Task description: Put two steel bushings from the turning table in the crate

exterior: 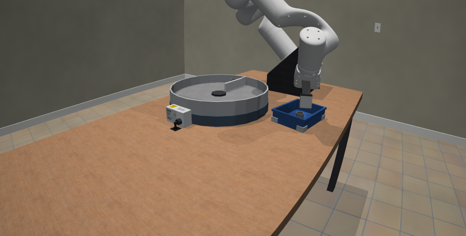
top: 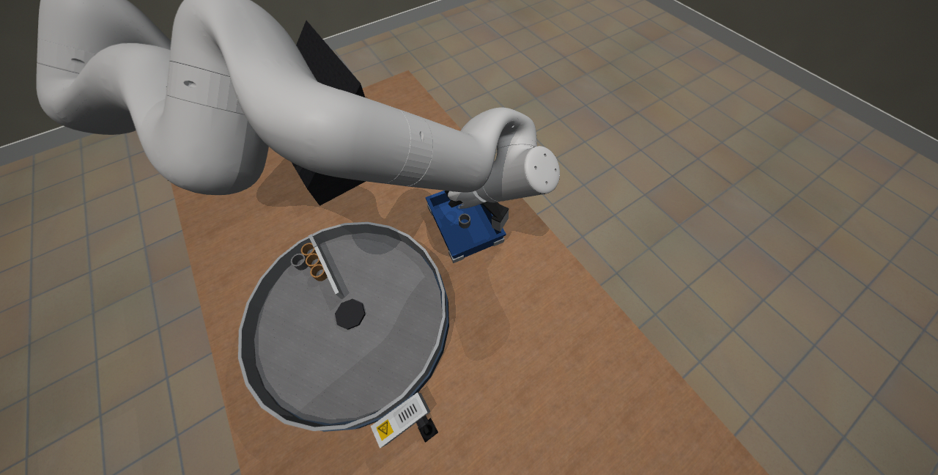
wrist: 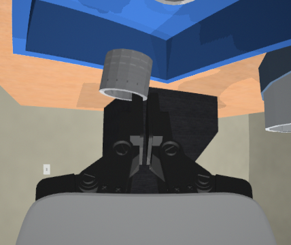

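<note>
My hand is 8 cm above the blue crate and 4 cm short of it. From my hand the other things lie so: grey turning table: 34 cm to the right, 12 cm ahead, 5 cm below.
</note>
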